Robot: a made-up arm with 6 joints.
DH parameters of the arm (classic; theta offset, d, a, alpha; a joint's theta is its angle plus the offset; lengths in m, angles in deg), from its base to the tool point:
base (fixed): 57.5 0 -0.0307 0
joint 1: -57.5 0.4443 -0.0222 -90
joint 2: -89.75 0 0.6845 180
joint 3: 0.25 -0.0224 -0.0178 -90
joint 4: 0 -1.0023 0.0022 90
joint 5: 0 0.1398 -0.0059 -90
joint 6: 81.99 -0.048 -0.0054 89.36
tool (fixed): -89.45 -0.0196 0 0
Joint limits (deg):
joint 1: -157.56..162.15
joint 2: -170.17..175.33
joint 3: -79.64..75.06
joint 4: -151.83..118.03
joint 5: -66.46..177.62
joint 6: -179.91..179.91
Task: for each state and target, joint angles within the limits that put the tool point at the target. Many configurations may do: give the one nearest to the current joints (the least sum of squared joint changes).
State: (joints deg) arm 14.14 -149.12 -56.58 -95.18 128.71 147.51
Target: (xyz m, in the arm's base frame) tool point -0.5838 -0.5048 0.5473
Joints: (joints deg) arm 39.22 -169.63 -32.43 -89.23 127.68 147.89
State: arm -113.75 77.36 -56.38 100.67 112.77 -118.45
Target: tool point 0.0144 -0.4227 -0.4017
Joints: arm -99.37 80.91 -30.00 102.91 110.67 -117.90
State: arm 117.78 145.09 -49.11 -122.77 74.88 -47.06
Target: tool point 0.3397 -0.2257 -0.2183
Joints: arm 154.11 118.14 -34.63 -110.52 78.78 -48.49
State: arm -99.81 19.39 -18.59 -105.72 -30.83 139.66
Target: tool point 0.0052 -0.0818 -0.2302
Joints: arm -102.29 70.97 -42.69 -90.96 -25.26 140.40
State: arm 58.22 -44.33 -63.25 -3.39 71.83 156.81
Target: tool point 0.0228 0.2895 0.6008
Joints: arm 104.94 -78.75 -79.64 1.22 91.13 164.24
